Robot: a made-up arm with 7 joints.
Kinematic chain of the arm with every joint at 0, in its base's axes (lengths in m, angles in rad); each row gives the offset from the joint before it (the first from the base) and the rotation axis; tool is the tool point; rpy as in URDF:
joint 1: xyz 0.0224 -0.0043 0.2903 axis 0 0.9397 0.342
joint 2: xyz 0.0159 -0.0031 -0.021 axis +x
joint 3: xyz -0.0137 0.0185 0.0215 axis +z
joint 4: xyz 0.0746 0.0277 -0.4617 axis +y
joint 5: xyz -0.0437 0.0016 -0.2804 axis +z
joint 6: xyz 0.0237 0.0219 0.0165 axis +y
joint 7: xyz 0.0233 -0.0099 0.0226 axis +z
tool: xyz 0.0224 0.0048 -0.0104 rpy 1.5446 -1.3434 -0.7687
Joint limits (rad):
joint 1: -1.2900..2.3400
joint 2: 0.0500..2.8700
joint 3: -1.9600..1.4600
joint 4: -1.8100..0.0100
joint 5: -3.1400..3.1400
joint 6: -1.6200..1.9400
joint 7: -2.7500..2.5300
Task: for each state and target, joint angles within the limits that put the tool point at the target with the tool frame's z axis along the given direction. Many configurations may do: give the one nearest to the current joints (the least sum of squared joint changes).
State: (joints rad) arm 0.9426 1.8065 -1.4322 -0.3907 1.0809 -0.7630 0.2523
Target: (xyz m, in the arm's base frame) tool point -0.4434 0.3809 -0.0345 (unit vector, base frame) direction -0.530 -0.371 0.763
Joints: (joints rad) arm 0.8639 1.1025 -1.8467 -0.7789 0.9261 -0.0884 0.1543
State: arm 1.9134 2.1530 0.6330 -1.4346 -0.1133 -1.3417 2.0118
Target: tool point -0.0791 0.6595 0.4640 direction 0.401 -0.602 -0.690
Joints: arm 1.9167 1.5855 0.7149 -0.5058 0.1310 -0.6891 2.2579
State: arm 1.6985 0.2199 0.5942 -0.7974 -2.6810 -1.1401 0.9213
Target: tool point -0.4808 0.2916 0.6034 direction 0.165 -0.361 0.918
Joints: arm 2.1853 0.6398 1.0743 -1.0308 -2.5192 -1.2027 1.0856
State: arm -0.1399 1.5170 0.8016 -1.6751 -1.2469 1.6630 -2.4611
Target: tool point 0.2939 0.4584 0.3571 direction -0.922 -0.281 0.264
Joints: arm -0.3355 0.9627 0.8878 -1.7954 -0.7372 1.5693 -2.1836
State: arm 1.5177 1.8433 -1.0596 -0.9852 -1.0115 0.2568 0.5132
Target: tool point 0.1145 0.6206 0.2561 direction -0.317 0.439 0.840
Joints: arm 1.1865 2.1838 -0.5542 -0.9868 -0.8579 0.2975 0.6874
